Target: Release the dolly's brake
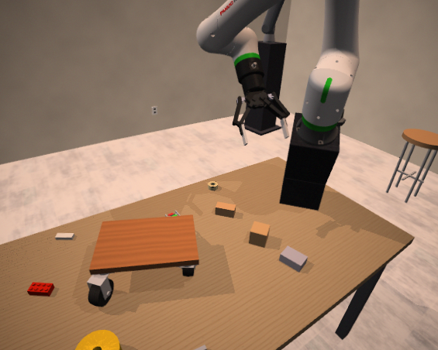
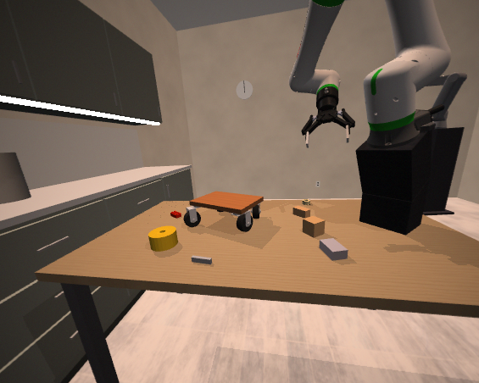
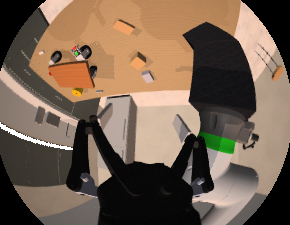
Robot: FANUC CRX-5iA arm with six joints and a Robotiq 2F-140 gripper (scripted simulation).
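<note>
Now: hand 290 mm short of the brake pedal, 290 mm above it and 150 mm to the left of it. Round my hand: grey block 350 mm below, 220 mm to the left, 50 mm ahead; red brick 750 mm ahead, 350 mm below, 180 mm to the right; yellow disc 680 mm ahead, 340 mm below, 120 mm to the left.
</note>
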